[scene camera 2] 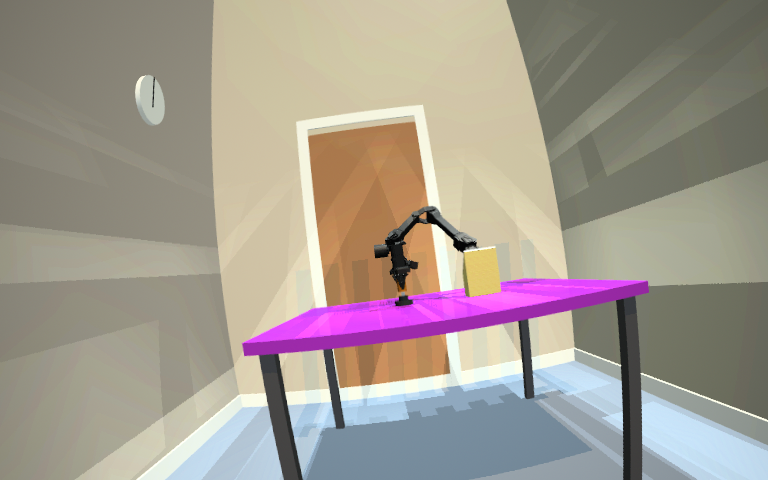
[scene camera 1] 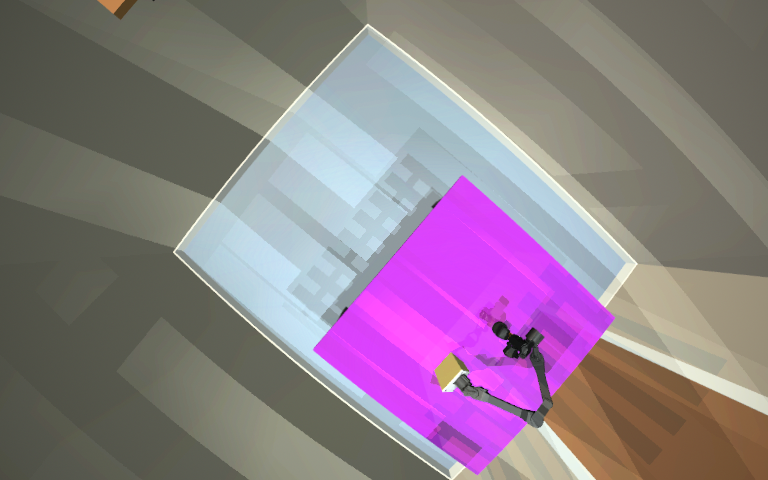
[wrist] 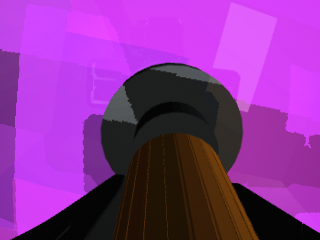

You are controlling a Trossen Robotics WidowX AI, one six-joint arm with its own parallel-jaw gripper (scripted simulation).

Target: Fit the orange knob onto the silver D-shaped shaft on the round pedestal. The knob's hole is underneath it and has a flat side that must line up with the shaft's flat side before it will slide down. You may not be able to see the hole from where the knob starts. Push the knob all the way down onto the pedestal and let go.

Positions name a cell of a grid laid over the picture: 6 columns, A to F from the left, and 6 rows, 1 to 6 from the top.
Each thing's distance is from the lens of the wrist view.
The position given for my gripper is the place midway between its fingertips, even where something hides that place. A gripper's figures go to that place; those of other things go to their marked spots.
my gripper (wrist: D5): 10 cm
round pedestal (wrist: D3): 14 cm
